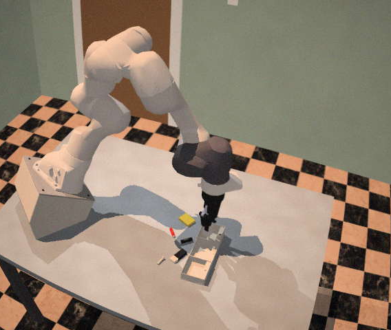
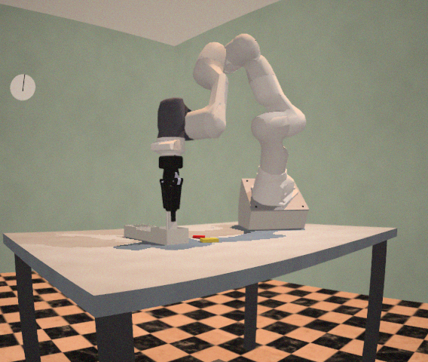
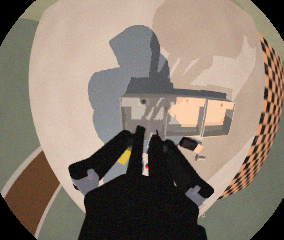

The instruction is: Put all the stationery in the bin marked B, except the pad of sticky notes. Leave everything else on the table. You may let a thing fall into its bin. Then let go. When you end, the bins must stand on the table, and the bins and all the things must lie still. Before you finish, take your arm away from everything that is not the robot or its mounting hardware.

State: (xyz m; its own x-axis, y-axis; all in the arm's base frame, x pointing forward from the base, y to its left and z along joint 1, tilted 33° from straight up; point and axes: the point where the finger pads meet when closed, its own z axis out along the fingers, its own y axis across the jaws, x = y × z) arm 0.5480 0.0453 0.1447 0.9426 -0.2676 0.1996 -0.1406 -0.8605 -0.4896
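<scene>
My hand is 130 mm to the left of the black-and-white block, 60 mm past it and 60 mm above it. From my hand the other things lie so: yellow sticky-note pad (110 mm behind, 60 mm below, 50 mm to the left); then black pen-like thing (70 mm behind, 60 mm below, 40 mm to the right); then bin (80 mm to the right, 40 mm below, 20 mm ahead).
</scene>
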